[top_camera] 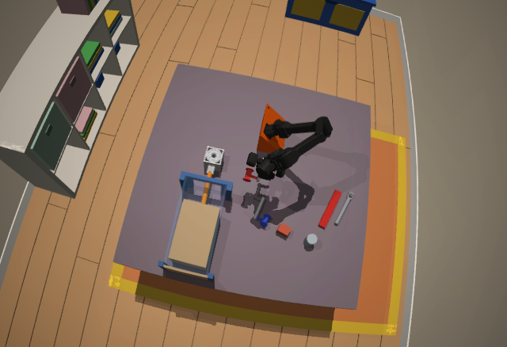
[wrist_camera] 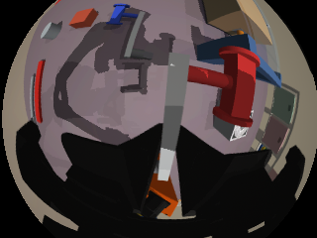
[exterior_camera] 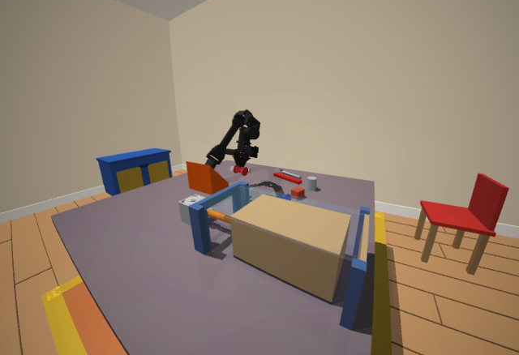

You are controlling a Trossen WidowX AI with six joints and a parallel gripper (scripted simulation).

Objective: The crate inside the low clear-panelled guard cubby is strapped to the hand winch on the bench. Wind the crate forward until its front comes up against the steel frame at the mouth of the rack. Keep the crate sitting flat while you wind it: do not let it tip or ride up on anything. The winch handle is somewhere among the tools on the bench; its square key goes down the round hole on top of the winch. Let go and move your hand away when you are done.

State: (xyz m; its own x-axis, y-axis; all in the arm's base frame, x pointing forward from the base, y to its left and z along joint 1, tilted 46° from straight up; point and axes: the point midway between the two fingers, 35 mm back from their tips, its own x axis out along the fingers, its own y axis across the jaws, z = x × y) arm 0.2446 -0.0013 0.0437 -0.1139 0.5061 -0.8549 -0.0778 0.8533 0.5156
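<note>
The red grip lies 50 mm ahead of my gripper tip, 30 mm to the right of it and 20 mm above it. Round my gripper tip: grey crank handle: 160 mm ahead, 60 mm to the left, 140 mm below; winch handle: 10 mm ahead, 10 mm to the right, 10 mm above; blue grip: 200 mm ahead, 90 mm to the left, 140 mm below.
</note>
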